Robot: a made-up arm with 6 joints.
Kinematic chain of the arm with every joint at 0, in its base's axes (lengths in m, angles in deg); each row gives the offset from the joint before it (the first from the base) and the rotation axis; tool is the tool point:
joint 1: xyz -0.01 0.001 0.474 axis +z
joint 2: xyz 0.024 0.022 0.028 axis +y
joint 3: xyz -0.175 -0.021 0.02 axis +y
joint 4: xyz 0.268 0.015 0.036 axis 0.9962 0 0.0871
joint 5: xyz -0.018 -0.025 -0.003 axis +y
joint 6: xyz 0.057 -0.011 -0.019 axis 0.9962 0 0.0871
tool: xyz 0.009 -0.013 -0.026
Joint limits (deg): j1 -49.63..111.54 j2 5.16..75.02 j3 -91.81..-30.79 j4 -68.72..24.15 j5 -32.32..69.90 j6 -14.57..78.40
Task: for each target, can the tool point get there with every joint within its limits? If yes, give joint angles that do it. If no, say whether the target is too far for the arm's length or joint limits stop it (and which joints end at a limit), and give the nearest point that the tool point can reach.
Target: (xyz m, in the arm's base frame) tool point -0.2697 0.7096 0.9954
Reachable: no: too far | nearest point -0.1119 0.2913 0.8068 | short by 0.485 m
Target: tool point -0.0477 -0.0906 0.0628
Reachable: no: joint limits stop it (at a limit: joint 1, joint 2, joint 3, joint 4, joint 6) | nearest point 0.0966 -0.1323 0.4379 | short by 0.404 m
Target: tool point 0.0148 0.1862 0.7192
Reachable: yes | joints 99.41 40.74 -54.71 -60.81 24.95 62.60
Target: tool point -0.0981 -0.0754 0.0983
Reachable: no: joint limits stop it (at a limit: joint 1, joint 2, joint 3, joint 6) | nearest point 0.0871 -0.1286 0.4428 | short by 0.395 m
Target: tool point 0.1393 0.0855 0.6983
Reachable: yes | joints 35.91 35.95 -59.97 0.59 29.59 26.07
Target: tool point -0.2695 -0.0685 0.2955
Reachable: no: joint limits stop it (at a limit: joint 1, joint 2, joint 3, joint 4) | nearest point -0.0958 0.1315 0.4627 | short by 0.313 m
